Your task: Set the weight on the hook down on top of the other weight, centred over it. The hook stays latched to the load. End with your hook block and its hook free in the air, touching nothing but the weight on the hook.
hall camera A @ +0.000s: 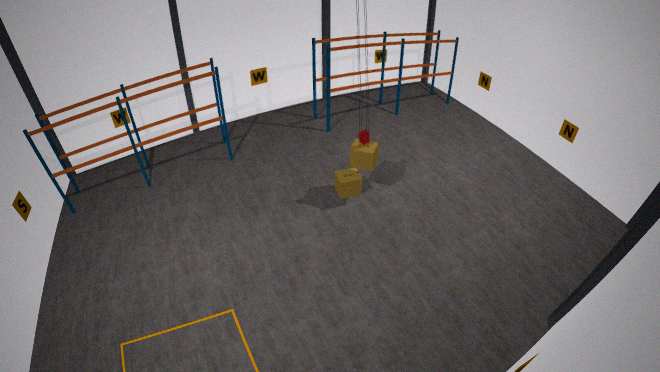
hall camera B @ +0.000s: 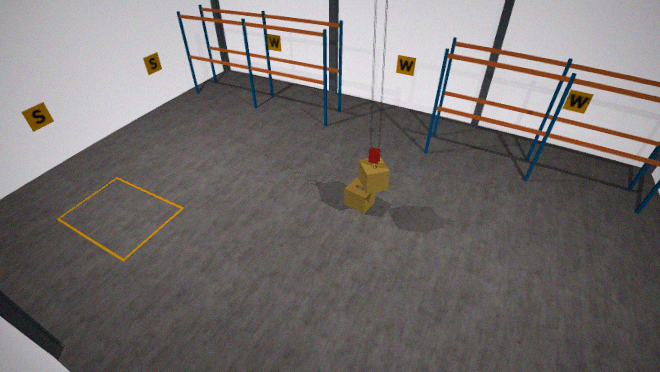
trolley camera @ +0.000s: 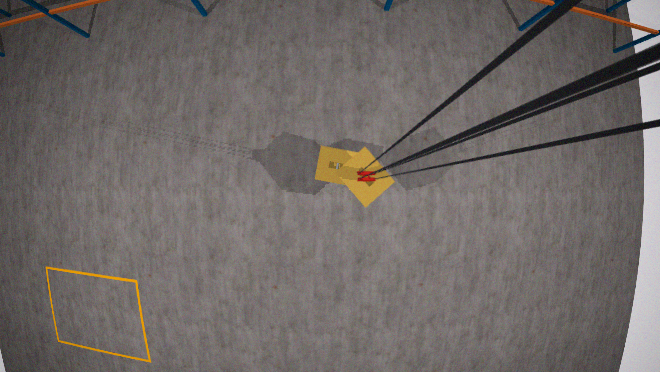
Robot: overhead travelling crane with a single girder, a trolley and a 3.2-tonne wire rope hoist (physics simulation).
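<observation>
The weight on the hook, a yellow block (hall camera A: 364, 158) (hall camera B: 377, 181) (trolley camera: 367, 196), hangs upright from my hook below the red hook block (hall camera A: 364, 136) (hall camera B: 374, 155) (trolley camera: 366, 176). My hook (hall camera A: 365, 144) (hall camera B: 374, 165) is latched to its top; the red block hides the hook in the trolley view. The other weight, also a yellow block (hall camera A: 348, 186) (hall camera B: 355, 200) (trolley camera: 327, 173), stands on the floor. In the trolley view the hung weight is off-centre to its right, turned by a large angle, and covers its right part. Whether the two touch cannot be told.
Blue and orange racks (hall camera A: 328, 100) (hall camera B: 325, 85) stand along the W wall, with a second rack (hall camera A: 135, 145) (hall camera B: 549, 130) beside them. A yellow-orange outlined square (hall camera A: 177, 327) (hall camera B: 153, 193) (trolley camera: 91, 274) is marked on the floor. Ropes run up from the hook block.
</observation>
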